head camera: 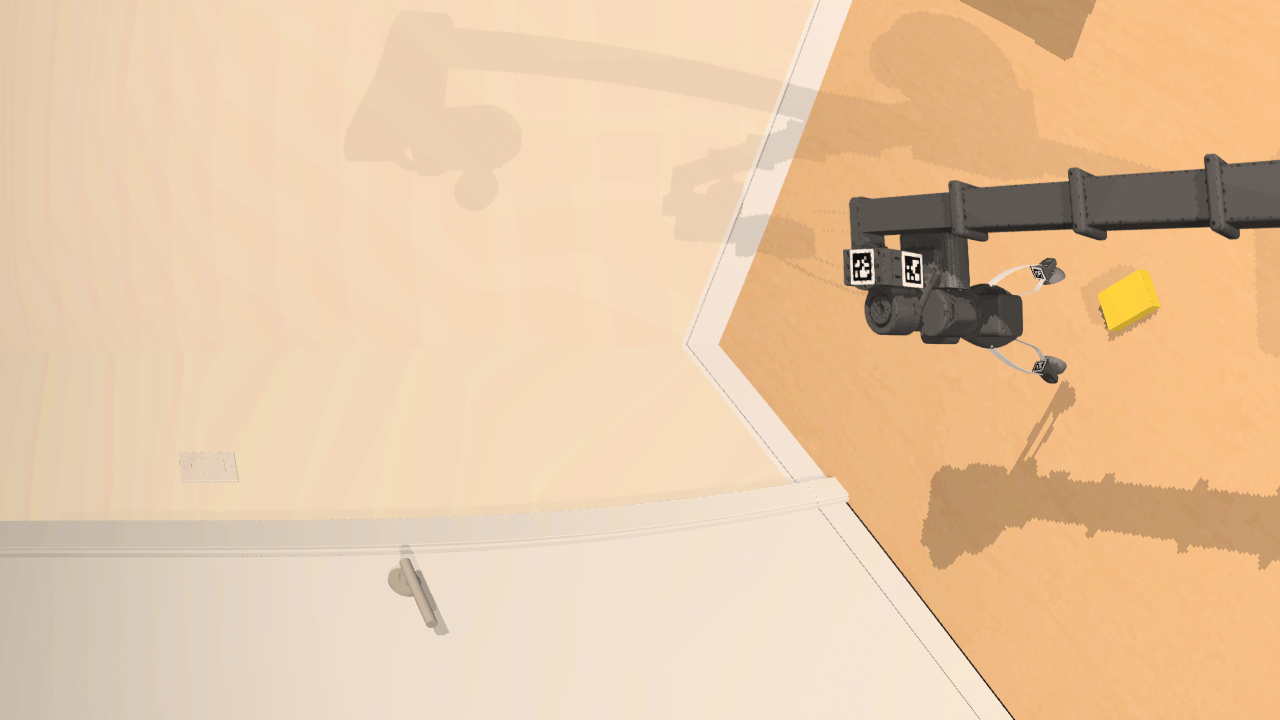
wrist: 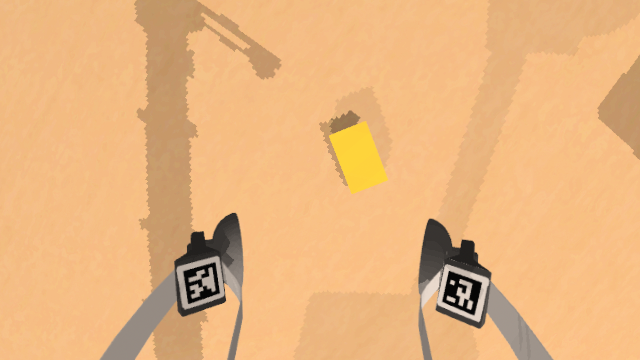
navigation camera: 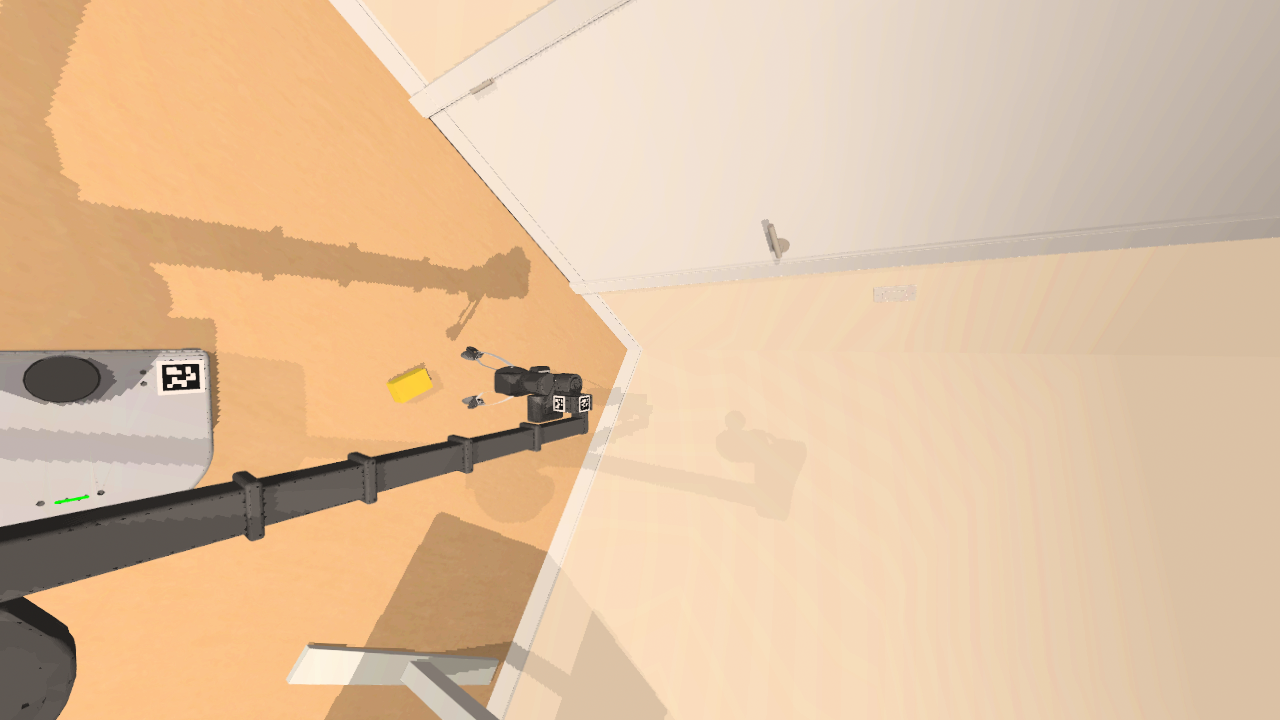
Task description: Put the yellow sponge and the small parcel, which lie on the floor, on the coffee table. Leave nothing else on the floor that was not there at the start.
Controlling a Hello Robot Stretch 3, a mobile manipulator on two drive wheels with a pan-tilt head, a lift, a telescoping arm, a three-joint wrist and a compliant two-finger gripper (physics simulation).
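Observation:
The yellow sponge is a yellow block lying on the floor. My gripper is open and empty, with its two fingertips well apart. It hangs above the floor, and the sponge lies beyond the fingertips, a little right of the middle between them in the wrist view. The small parcel and the coffee table's top do not show in these views.
The extended arm runs beside the sponge. The robot's base stands on the left in the navigation view. White walls and a door stand behind the wrist. White table legs stand at the bottom of the navigation view.

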